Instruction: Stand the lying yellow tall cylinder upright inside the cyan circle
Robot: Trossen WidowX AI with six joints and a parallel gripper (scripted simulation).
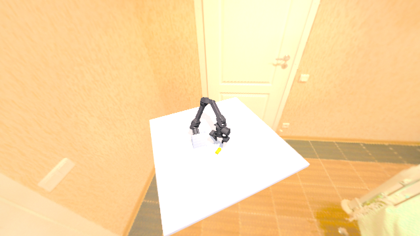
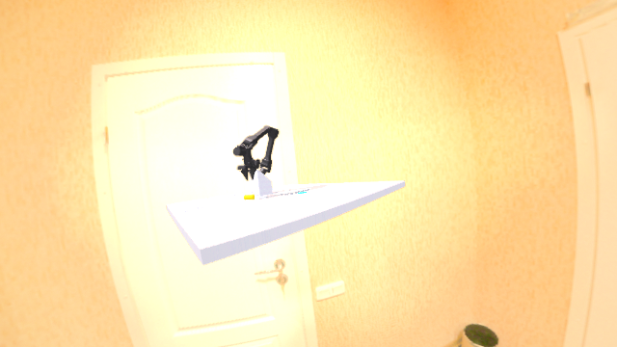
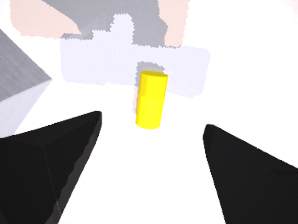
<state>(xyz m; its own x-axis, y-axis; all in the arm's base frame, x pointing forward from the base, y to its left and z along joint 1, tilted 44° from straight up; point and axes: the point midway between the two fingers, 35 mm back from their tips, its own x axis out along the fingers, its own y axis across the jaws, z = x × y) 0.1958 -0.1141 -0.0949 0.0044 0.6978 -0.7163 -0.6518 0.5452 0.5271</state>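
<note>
Now: the yellow cylinder 110 mm below my gripper tip, 20 mm behind it and 10 mm to the right of it. From my gripper tip the other things lie so: cyan circle (310 mm to the left, 120 mm below, 120 mm ahead).
</note>
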